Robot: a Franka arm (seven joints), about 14 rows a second.
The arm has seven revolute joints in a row. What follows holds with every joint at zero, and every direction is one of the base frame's. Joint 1 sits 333 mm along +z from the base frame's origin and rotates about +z. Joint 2 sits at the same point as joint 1 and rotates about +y. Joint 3 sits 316 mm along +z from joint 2 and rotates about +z. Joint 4 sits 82.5 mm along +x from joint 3 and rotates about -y. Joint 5 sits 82.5 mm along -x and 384 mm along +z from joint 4 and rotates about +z. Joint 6 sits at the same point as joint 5 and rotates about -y. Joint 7 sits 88 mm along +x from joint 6 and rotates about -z. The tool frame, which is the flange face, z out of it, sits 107 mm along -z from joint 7; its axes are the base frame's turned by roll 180, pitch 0 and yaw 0 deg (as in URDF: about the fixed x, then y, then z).
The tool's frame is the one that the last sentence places.
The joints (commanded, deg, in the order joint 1, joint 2, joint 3, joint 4, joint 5, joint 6, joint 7), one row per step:
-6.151, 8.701, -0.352, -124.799, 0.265, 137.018, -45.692
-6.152, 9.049, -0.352, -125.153, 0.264, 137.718, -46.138
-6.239, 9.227, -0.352, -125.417, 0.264, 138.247, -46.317
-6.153, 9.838, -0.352, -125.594, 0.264, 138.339, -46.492
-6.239, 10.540, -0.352, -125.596, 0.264, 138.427, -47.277
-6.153, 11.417, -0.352, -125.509, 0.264, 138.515, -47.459
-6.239, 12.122, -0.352, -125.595, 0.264, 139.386, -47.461
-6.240, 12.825, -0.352, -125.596, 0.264, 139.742, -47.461
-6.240, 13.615, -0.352, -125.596, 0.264, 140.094, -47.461
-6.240, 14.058, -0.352, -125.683, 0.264, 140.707, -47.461
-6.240, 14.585, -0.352, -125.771, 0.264, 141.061, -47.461
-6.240, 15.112, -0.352, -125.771, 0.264, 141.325, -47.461
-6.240, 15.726, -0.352, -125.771, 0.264, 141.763, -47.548
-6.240, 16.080, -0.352, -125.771, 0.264, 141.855, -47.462
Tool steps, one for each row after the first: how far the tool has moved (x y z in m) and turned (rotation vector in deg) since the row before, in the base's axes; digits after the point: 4 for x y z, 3 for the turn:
-0.0007, 0.0001, -0.0049, -0.032, 0.005, 0.443
-0.0006, -0.0008, -0.0028, -0.024, -0.085, 0.090
-0.0009, 0.0009, -0.0071, 0.065, 0.693, 0.260
-0.0002, -0.0008, -0.0067, 0.030, 0.615, 0.698
0.0003, 0.0008, -0.0078, 0.068, 0.698, 0.268
0.0005, -0.0009, -0.0061, -0.016, -0.079, -0.086
0.0001, 0.0000, -0.0063, 0.034, 0.346, -0.002
-0.0001, 0.0000, -0.0071, 0.044, 0.436, -0.001
0.0002, 0.0000, -0.0040, -0.014, -0.082, -0.001
-0.0004, 0.0000, -0.0052, 0.026, 0.260, -0.001
-0.0001, 0.0000, -0.0047, 0.026, 0.262, 0.000
0.0000, 0.0000, -0.0053, 0.014, 0.175, 0.086
-0.0003, 0.0000, -0.0033, 0.028, 0.261, -0.086

